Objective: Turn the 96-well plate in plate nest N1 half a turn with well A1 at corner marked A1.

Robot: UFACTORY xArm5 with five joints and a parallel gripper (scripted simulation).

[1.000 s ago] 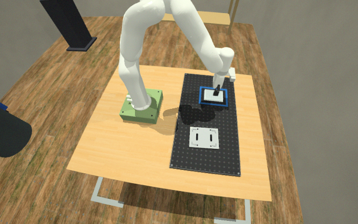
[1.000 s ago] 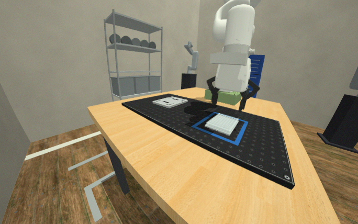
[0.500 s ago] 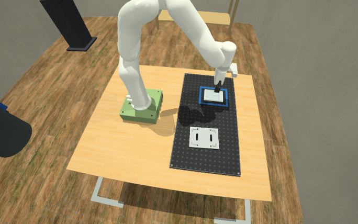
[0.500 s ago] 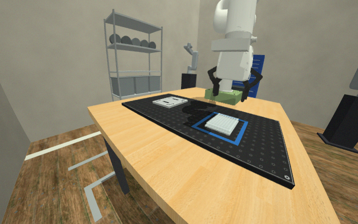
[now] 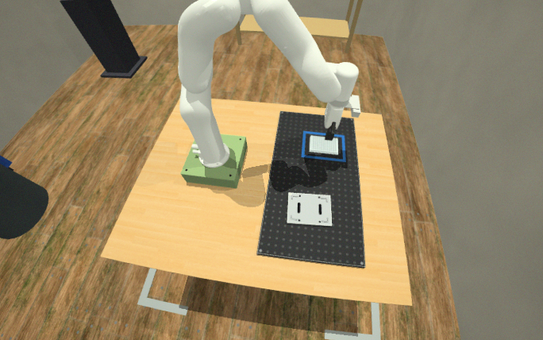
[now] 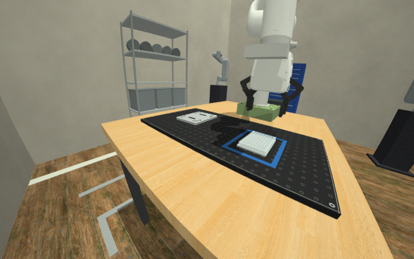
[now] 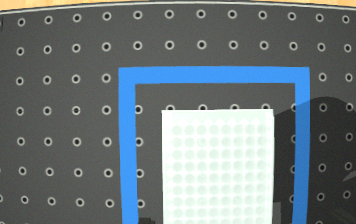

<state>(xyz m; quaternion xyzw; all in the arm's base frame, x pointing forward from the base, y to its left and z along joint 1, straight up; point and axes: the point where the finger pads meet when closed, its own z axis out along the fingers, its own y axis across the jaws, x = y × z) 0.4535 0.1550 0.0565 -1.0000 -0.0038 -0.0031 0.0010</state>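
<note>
My gripper is now 100 mm above the white 96-well plate. From my hand the other things lie so: plate nest N1: 320 mm to the right, 100 mm below, 50 mm behind.
</note>
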